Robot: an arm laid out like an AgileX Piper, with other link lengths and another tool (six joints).
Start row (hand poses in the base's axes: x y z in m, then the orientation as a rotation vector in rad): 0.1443, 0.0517, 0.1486, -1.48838, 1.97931, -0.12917
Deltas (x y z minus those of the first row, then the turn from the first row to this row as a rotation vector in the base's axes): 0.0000, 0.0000, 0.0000, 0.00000, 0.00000, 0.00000; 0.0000, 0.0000, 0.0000, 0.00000, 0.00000, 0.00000; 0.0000, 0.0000, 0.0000, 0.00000, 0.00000, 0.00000; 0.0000, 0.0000, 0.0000, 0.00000, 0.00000, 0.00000; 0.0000, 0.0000, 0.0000, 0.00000, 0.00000, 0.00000; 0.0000, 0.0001, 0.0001, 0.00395, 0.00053, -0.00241; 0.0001, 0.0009, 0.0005, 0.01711, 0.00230, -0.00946; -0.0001, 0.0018, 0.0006, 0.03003, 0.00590, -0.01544; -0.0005, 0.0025, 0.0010, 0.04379, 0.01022, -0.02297; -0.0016, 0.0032, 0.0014, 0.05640, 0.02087, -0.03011; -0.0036, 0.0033, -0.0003, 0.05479, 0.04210, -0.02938; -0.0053, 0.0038, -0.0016, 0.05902, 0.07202, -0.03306; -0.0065, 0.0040, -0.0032, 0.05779, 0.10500, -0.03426; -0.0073, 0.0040, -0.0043, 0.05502, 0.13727, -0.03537
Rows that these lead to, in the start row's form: 0.1443, 0.0517, 0.1486, -1.48838, 1.97931, -0.12917; 0.1443, 0.0517, 0.1486, -1.48838, 1.97931, -0.12917; 0.1443, 0.0517, 0.1486, -1.48838, 1.97931, -0.12917; 0.1443, 0.0517, 0.1486, -1.48838, 1.97931, -0.12917; 0.1443, 0.0517, 0.1486, -1.48838, 1.97931, -0.12917; 0.1443, 0.0518, 0.1487, -1.48372, 1.98074, -0.12584; 0.1444, 0.0526, 0.1491, -1.46912, 1.98471, -0.11434; 0.1442, 0.0535, 0.1492, -1.45629, 1.98925, -0.10133; 0.1438, 0.0542, 0.1496, -1.44162, 1.99524, -0.08764; 0.1427, 0.0549, 0.1500, -1.43004, 2.00605, -0.07034; 0.1407, 0.0550, 0.1483, -1.43856, 2.02252, -0.05609; 0.1390, 0.0555, 0.1470, -1.44161, 2.04764, -0.03131; 0.1378, 0.0557, 0.1454, -1.45137, 2.07451, -0.00836; 0.1370, 0.0557, 0.1443, -1.46184, 2.10106, 0.01285
